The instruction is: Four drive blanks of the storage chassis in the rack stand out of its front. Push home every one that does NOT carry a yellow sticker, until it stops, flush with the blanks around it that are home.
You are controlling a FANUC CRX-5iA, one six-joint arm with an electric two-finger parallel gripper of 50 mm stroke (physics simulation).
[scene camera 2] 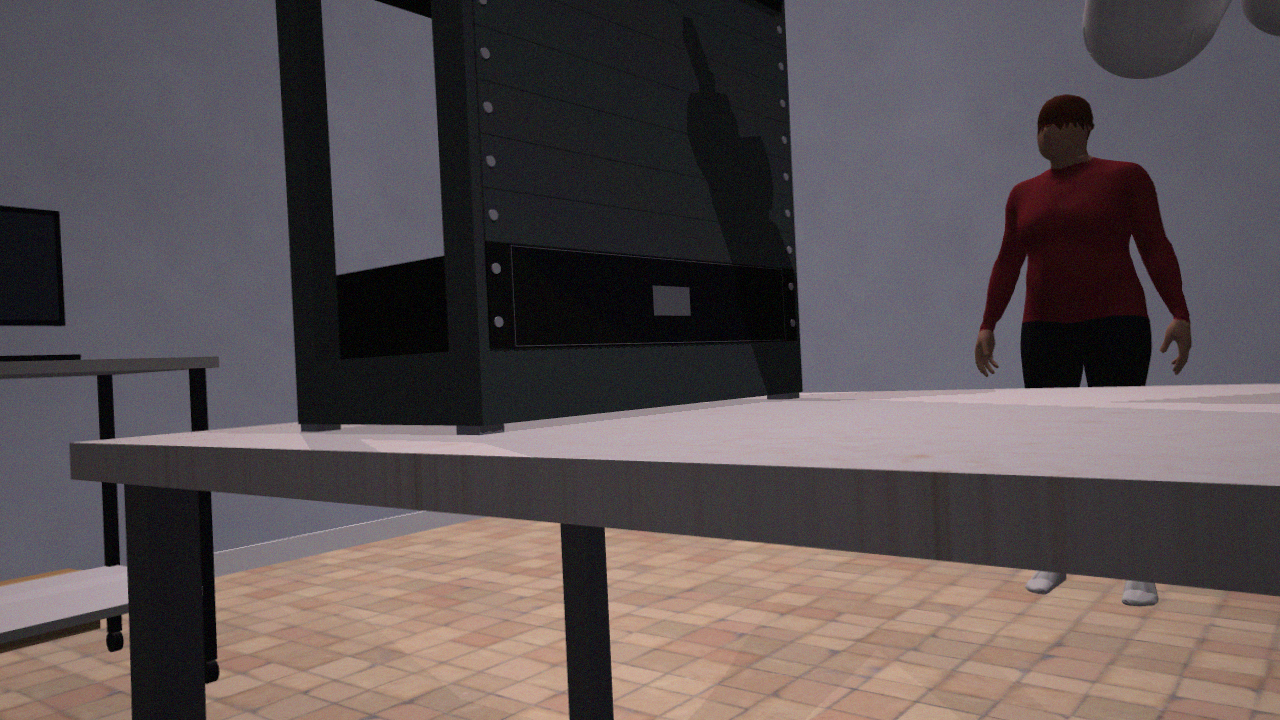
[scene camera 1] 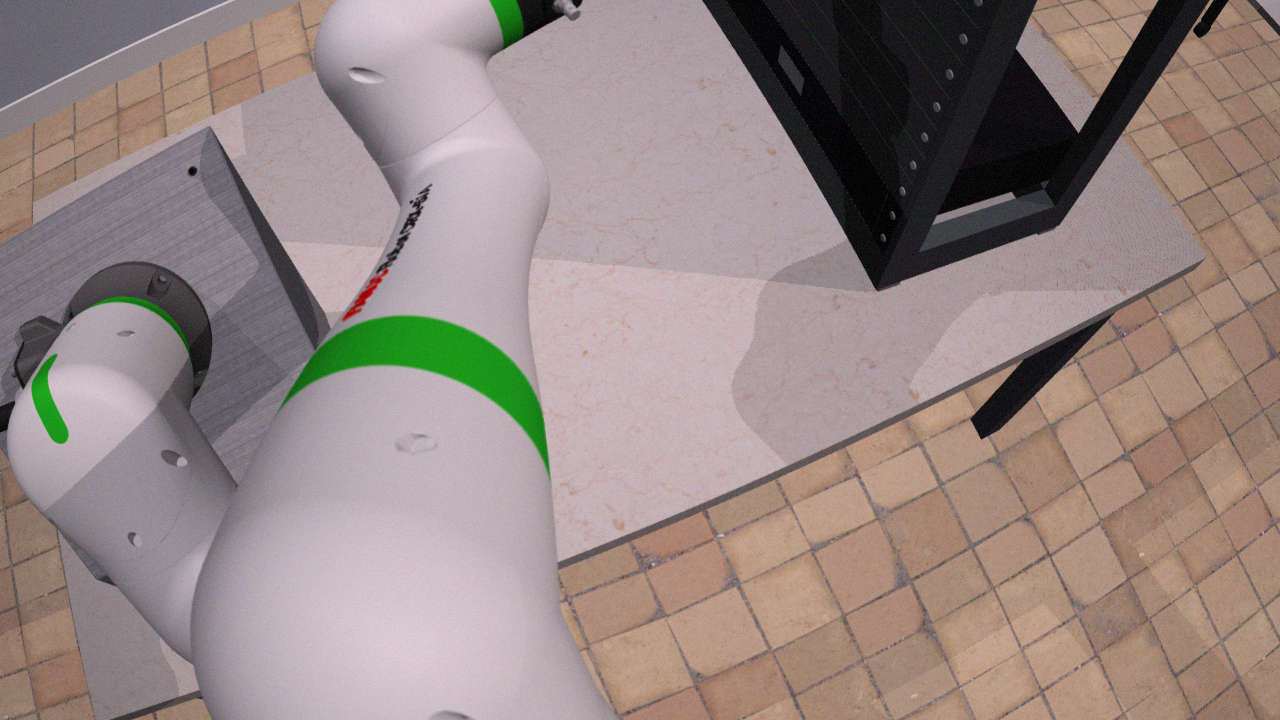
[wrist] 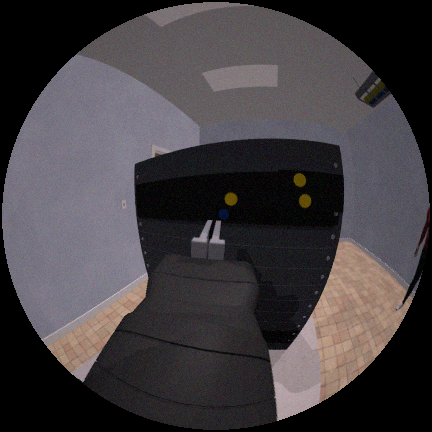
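The rack stands on the table. In the wrist view its storage chassis is a very dark band across the upper rack front. One yellow sticker is near the middle, a second yellow sticker is at the upper right, and a third yellow sticker is below the second. A blue sticker sits low, just under the middle yellow one. The blanks' edges are too dark to tell which stand out. My gripper is shut and empty, its tips just below left of the blue sticker; contact cannot be told.
Plain panels fill the rack front below the chassis. A black unit with a grey label sits at the rack's bottom. The table carries the rack and the arm's grey base block. A person in red stands behind.
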